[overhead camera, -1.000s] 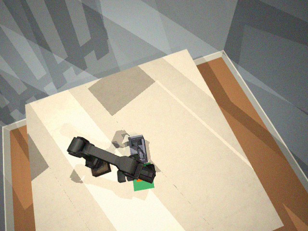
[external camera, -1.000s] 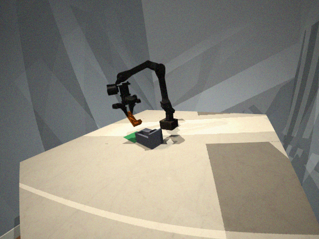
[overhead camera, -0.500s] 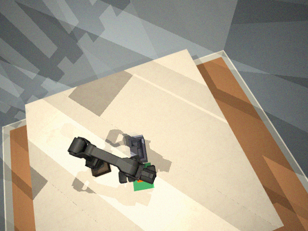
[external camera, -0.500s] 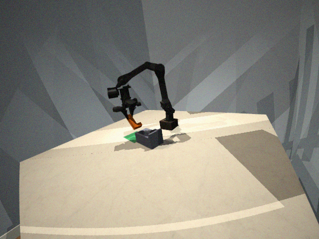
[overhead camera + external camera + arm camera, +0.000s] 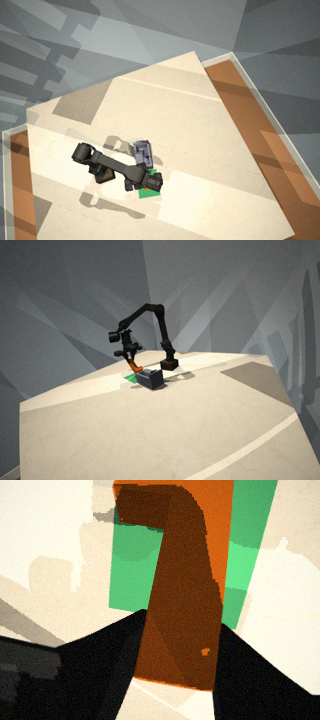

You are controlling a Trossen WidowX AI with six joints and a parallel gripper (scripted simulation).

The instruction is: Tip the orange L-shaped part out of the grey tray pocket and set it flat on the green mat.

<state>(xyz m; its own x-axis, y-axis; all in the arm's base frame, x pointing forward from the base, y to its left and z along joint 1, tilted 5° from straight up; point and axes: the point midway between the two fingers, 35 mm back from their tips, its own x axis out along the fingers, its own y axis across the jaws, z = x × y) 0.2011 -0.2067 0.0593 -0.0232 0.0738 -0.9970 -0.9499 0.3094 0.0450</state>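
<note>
My gripper tip is 120 mm above the green mat and 20 mm to the right of it. Round my gripper tip: orange L-shaped part: 40 mm to the left, 30 mm below.
</note>
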